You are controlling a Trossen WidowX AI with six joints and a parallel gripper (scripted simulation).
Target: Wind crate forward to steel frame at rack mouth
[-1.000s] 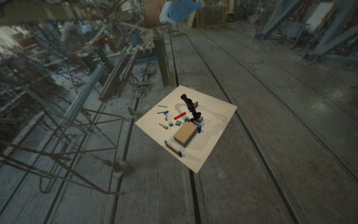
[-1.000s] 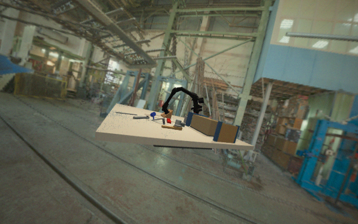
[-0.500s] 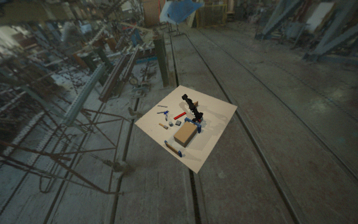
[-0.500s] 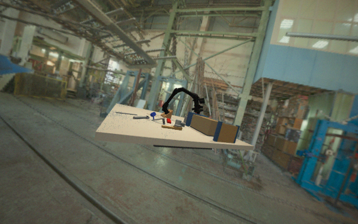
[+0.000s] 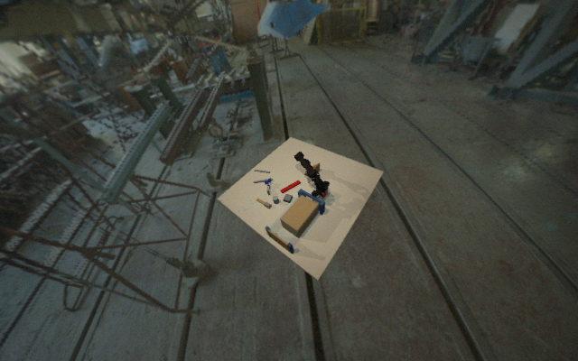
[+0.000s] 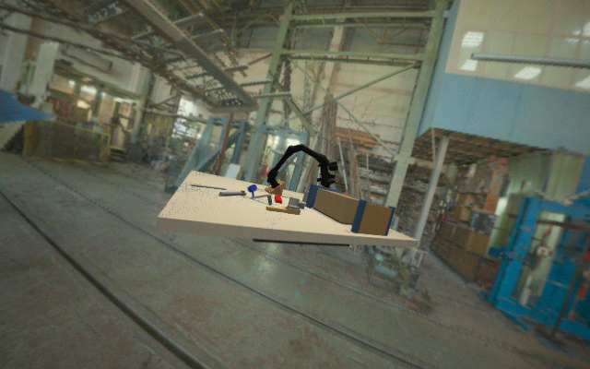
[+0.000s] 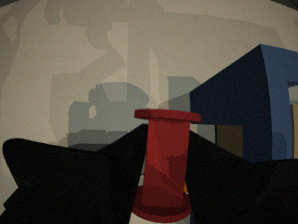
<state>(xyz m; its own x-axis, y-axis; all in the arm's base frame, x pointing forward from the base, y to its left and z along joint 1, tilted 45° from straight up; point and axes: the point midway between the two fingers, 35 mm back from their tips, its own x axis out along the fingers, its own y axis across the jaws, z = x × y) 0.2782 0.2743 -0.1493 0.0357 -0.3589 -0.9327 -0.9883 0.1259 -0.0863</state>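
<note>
My gripper tip is now 4 cm to the left of the winch handle, 3 cm past it and 3 cm above it. Round my gripper tip: red knob 2 cm to the right; then blue steel frame 8 cm to the right, 7 cm ahead, 3 cm below; then grey winch 10 cm below, 10 cm behind, 8 cm to the right.
</note>
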